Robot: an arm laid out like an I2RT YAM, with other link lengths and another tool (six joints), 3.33 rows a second.
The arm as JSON. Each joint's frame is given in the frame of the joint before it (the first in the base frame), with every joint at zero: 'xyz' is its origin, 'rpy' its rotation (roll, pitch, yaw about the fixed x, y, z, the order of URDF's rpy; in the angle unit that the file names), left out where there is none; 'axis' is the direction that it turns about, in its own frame. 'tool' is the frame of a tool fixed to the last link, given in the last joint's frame.
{
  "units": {
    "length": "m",
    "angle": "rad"
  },
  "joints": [
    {
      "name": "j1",
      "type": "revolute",
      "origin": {
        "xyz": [
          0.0,
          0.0,
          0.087
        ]
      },
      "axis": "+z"
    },
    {
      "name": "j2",
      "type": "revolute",
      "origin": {
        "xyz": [
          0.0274,
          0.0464,
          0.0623
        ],
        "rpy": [
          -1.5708,
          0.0,
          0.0
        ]
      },
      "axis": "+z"
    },
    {
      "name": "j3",
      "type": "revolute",
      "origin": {
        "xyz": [
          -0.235,
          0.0,
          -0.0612
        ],
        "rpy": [
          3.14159,
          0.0,
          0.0
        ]
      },
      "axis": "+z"
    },
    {
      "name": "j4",
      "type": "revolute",
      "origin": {
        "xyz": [
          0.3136,
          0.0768,
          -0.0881
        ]
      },
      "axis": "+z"
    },
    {
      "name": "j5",
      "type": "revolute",
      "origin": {
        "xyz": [
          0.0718,
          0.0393,
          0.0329
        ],
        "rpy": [
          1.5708,
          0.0,
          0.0
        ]
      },
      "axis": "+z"
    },
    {
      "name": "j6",
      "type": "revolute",
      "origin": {
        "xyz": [
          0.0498,
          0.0,
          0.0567
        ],
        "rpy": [
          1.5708,
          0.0,
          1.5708
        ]
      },
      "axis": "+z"
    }
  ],
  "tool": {
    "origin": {
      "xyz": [
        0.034,
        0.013,
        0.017
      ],
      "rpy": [
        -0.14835,
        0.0,
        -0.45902
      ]
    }
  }
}
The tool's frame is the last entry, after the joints.
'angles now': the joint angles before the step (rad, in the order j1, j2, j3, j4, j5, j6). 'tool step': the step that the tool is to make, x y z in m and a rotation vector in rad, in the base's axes. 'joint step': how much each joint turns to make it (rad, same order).
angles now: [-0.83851 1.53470 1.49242 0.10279 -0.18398 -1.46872]
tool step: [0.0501 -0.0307 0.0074 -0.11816 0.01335 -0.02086]
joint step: [0.03115 0.26138 0.27168 0.05186 0.04353 -0.09576]
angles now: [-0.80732 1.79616 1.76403 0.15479 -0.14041 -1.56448]
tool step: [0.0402 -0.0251 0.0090 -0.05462 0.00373 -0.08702]
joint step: [0.02966 0.25161 0.32972 -0.04664 0.10992 -0.05689]
